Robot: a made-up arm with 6 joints.
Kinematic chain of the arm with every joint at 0, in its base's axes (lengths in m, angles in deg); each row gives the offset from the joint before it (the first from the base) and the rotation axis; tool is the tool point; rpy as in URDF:
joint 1: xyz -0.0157 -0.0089 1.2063 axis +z
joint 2: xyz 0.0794 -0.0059 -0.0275 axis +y
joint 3: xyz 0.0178 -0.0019 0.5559 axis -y
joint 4: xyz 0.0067 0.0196 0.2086 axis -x
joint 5: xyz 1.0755 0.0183 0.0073 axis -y
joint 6: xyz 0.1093 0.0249 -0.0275 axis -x
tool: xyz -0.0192 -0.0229 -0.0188 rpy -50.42 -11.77 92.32
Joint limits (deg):
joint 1: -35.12..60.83
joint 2: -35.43..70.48
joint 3: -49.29..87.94
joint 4: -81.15..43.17
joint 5: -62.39..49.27
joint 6: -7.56..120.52
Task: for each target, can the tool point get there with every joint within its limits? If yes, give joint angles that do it. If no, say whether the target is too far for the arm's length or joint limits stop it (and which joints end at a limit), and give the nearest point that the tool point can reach.
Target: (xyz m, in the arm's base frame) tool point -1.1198 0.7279 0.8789
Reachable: no: joint limits stop it (at a limit: joint 1, joint 2, joint 3, joint 5, joint 6) | nearest point 0.0036 0.2418 0.3210 | short by 1.345 m
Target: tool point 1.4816 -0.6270 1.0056
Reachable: yes | joints -24.76 58.93 28.21 -34.88 -37.66 27.92
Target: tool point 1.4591 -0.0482 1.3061
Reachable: yes | joints -3.59 26.56 -3.15 24.54 33.24 83.99
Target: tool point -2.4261 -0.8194 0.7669
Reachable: no: too far | nearest point -1.0595 -0.3599 2.4318 | short by 2.202 m
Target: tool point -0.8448 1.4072 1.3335
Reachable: no: joint limits stop it (at a limit: joint 1, joint 3, joint 5, joint 6) | nearest point 0.3502 0.8716 1.3571 | short by 1.310 m
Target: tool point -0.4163 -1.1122 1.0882
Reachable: no: joint limits stop it (at a limit: joint 1, joint 3, joint 4, joint 5, joint 6) | nearest point 0.6636 -0.5315 0.8696 | short by 1.245 m
